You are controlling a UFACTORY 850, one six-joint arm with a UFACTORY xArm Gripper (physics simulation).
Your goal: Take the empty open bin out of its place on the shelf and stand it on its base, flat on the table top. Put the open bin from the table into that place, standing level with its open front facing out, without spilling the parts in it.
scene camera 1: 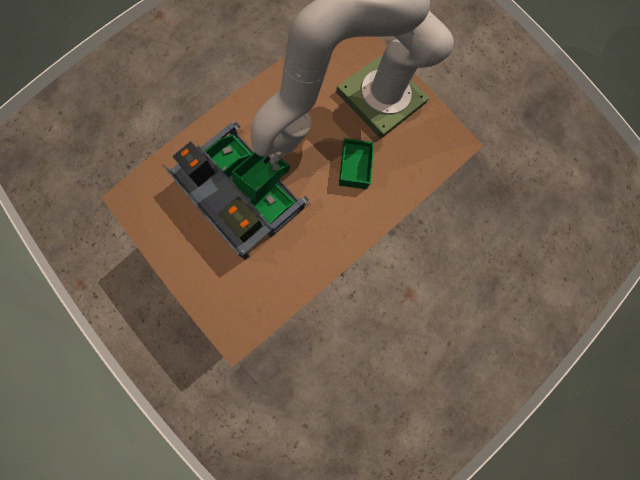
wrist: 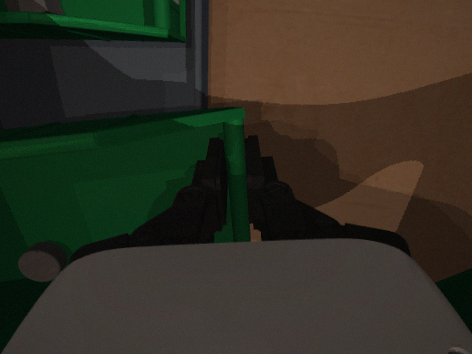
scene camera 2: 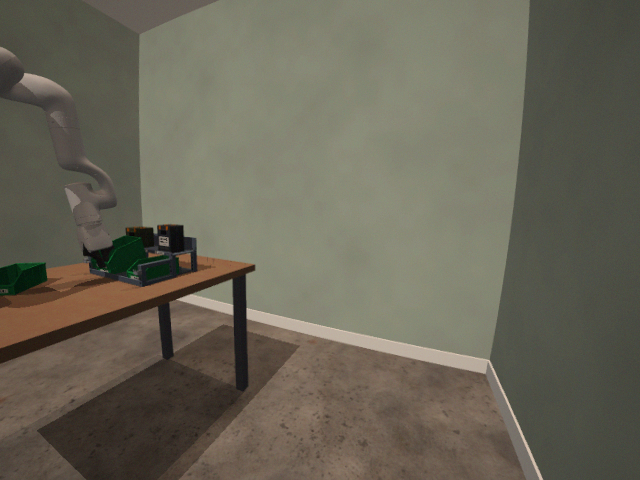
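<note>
A green open bin (scene camera 1: 251, 180) (scene camera 2: 126, 253) (wrist: 100, 190) is held tilted at the middle place of the grey shelf (scene camera 1: 219, 192) (wrist: 150, 65), its far end looking higher than the gripped end. A round grey part (wrist: 40, 262) lies in it. My gripper (scene camera 1: 269, 159) (scene camera 2: 104, 261) (wrist: 235, 158) is shut on its rim at the end facing the robot base. Whether its underside touches the shelf is hidden. The empty open bin (scene camera 1: 356, 162) (scene camera 2: 23, 276) stands on its base on the table top (scene camera 1: 315, 248) (scene camera 2: 77, 304).
Green bins with grey parts stand on either side of the held bin, one (scene camera 1: 235, 146) (scene camera 2: 157, 266) by the black box (scene camera 1: 193, 160) (scene camera 2: 170, 238), the other (scene camera 1: 273, 209) by the olive box (scene camera 1: 237, 217) (scene camera 2: 139, 236). Both boxes stand on the upper board.
</note>
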